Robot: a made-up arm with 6 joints.
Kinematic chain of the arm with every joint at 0, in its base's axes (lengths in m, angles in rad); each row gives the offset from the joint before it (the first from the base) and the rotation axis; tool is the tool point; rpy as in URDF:
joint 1: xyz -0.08 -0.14 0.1 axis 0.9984 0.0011 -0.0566
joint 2: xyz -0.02 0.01 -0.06 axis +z
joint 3: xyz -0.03 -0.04 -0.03 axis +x
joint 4: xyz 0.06 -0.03 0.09 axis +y
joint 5: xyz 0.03 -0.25 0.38 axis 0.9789 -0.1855 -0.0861
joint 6: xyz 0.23 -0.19 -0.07 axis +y
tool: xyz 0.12 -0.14 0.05 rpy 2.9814 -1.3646 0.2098
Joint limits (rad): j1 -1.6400..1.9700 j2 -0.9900..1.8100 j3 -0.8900..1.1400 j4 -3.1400..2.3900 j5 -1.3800..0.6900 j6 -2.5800..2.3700
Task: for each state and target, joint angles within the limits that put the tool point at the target. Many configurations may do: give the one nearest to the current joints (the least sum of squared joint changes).
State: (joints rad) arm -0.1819 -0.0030 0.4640 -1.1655 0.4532 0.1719
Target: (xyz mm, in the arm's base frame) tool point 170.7 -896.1 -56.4
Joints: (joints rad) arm 0.0811 0.2758 0.7511 -1.0085 0.4943 0.1963
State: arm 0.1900 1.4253 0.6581 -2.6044 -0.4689 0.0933
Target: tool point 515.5 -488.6 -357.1
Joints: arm 0.2423 1.6440 0.4361 -2.5872 -0.1185 0.2042
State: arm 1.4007 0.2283 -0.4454 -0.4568 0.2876 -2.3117
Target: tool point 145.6 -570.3 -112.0
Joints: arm 1.5246 0.5356 -0.5573 -0.2397 0.6900 -2.5800
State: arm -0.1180 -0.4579 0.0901 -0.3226 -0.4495 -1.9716
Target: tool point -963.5 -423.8 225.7
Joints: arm -0.3966 -0.9900 0.8311 -0.8297 -0.6789 -1.3247
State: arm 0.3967 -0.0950 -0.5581 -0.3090 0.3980 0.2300
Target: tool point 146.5 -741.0 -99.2
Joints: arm 0.8651 -0.2780 -0.3379 -0.0586 0.6900 0.5132
